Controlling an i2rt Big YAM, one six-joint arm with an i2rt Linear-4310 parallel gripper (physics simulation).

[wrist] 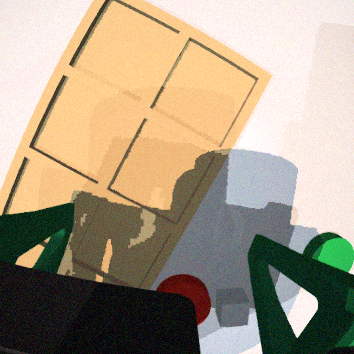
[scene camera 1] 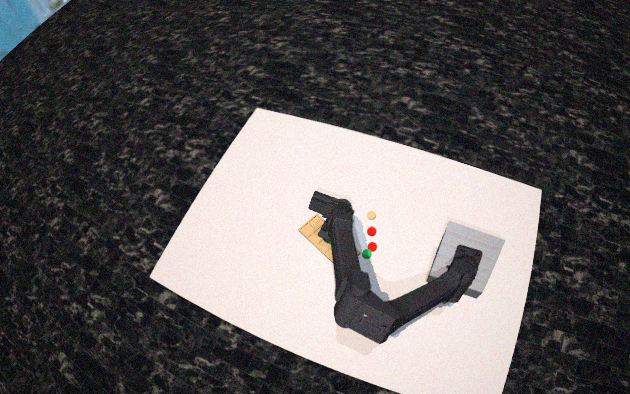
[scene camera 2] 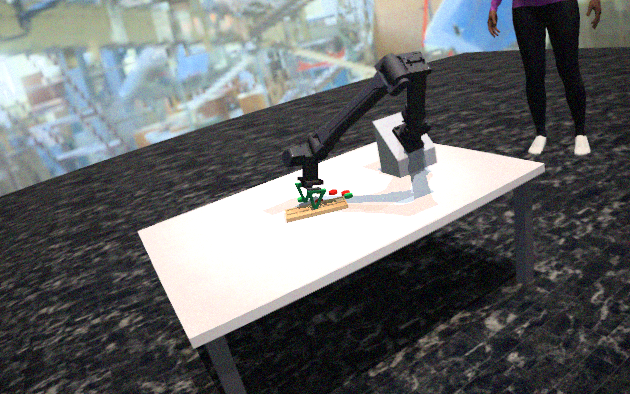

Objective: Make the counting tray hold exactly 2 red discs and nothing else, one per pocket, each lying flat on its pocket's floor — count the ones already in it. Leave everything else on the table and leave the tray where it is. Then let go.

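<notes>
The tan counting tray [scene camera 1: 309, 230] [scene camera 2: 300, 215] [wrist: 150, 95] lies on the table, partly under the arm. Several pockets show no disc in the wrist view; its lower part is hidden. My gripper [scene camera 2: 310, 203] [wrist: 165, 230] is open and empty, low over the tray's edge. A dark red disc [wrist: 186, 295] lies between the fingers' sides, close beside the tray, partly hidden by the gripper body. Two red discs [scene camera 1: 371, 231] [scene camera 1: 372, 246] [scene camera 2: 333, 192] lie on the table away from the tray. A green disc [wrist: 338, 256] [scene camera 2: 300, 199] lies beyond the right finger in the wrist view.
Another green disc [scene camera 1: 366, 254] [scene camera 2: 349, 195] lies close to the nearer red disc. A pale tan disc [scene camera 1: 371, 215] lies in line with the red discs. The arm's grey base block [scene camera 1: 492, 250] [scene camera 2: 387, 147] stands on the white table [scene camera 1: 240, 200] [scene camera 2: 240, 270].
</notes>
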